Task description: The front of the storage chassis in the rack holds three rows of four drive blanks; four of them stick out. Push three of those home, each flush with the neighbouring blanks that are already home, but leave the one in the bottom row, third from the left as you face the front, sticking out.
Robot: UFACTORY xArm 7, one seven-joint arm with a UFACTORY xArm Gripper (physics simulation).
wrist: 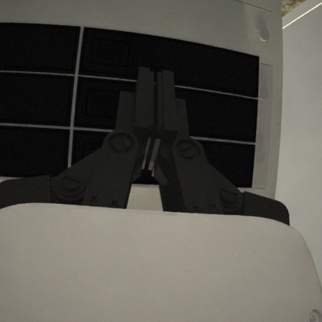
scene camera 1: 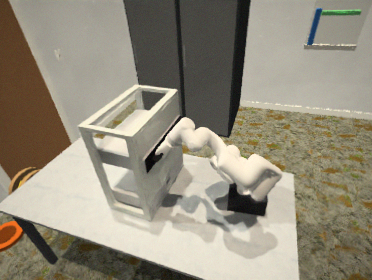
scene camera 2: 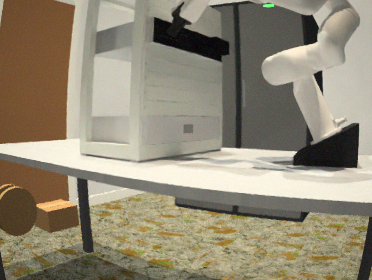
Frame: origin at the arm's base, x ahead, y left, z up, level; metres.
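Where they show: gripper, fingertip midpoint: (scene camera 1: 155, 159) (scene camera 2: 170, 34); arm's base, link origin: (scene camera 2: 326, 137).
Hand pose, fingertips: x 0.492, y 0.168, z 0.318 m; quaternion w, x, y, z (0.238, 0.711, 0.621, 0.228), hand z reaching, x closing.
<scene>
Things, the pixels of their top centre, and the offset from my fingertips. "pt": a spot on its surface instead. Level surfaces: height alone.
- storage chassis with its black drive blanks, surface spot: (scene camera 2: 200, 42) pt 0.029 m back, 0.198 m right, 0.014 m up
- chassis's right end, surface spot: (scene camera 2: 223, 47) pt 0.086 m back, 0.306 m right, 0.015 m up
- white table, surface height: 0.398 m down
The storage chassis with its black drive blanks (scene camera 1: 162, 139) (scene camera 2: 200, 42) (wrist: 37, 100) is a dark band across the front of the pale rack (scene camera 1: 138, 170) (scene camera 2: 137, 100) (wrist: 150, 15). My gripper (scene camera 1: 154, 162) (scene camera 2: 173, 32) (wrist: 150, 91) is shut and empty. Its tips are at the chassis front near the left end as one faces it; contact cannot be told. In the wrist view they overlap the end column and hide parts of its blanks. In scene camera 2, dark blanks at the chassis's right end (scene camera 2: 223, 47) stick out past the rack edge. Other blanks' depths are unclear.
The rack stands on a white table (scene camera 1: 210, 252) (scene camera 2: 250, 185). My arm (scene camera 1: 220, 145) (scene camera 2: 312, 107) reaches from a black base (scene camera 1: 247, 202) (scene camera 2: 332, 150) on the same table. A dark cabinet (scene camera 1: 207, 60) (scene camera 2: 260, 110) stands behind.
</scene>
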